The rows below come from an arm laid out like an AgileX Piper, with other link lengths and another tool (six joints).
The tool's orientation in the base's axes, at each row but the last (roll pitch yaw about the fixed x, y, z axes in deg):
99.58, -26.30, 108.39
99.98, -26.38, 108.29
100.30, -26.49, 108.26
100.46, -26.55, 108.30
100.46, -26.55, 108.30
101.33, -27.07, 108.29
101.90, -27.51, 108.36
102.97, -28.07, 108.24
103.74, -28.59, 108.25
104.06, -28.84, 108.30
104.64, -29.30, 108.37
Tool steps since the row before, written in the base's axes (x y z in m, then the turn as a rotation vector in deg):
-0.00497, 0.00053, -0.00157, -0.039, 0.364, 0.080
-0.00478, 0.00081, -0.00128, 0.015, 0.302, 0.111
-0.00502, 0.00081, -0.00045, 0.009, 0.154, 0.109
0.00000, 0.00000, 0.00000, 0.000, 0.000, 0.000
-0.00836, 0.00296, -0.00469, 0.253, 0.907, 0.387
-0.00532, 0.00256, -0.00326, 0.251, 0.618, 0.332
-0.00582, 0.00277, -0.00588, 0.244, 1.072, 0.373
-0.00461, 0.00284, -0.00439, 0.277, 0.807, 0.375
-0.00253, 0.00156, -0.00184, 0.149, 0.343, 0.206
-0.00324, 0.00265, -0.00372, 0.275, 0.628, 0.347
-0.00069, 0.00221, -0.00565, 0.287, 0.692, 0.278
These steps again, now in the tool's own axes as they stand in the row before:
0.00116, -0.00305, -0.00410, 0.356, -0.073, 0.091
0.00146, -0.00286, -0.00385, 0.302, -0.007, 0.112
0.00190, -0.00223, -0.00418, 0.177, 0.043, 0.050
0.00000, 0.00000, 0.00000, 0.000, 0.000, 0.000
0.00277, -0.00779, -0.00569, 0.872, 0.092, 0.517
0.00217, -0.00551, -0.00323, 0.603, 0.148, 0.411
0.00124, -0.00808, -0.00305, 1.007, 0.016, 0.578
0.00159, -0.00646, -0.00209, 0.776, 0.126, 0.500
0.00112, -0.00308, -0.00122, 0.344, 0.105, 0.231
0.00130, -0.00536, -0.00097, 0.614, 0.168, 0.430
-0.00075, -0.00585, 0.00157, 0.630, 0.090, 0.483

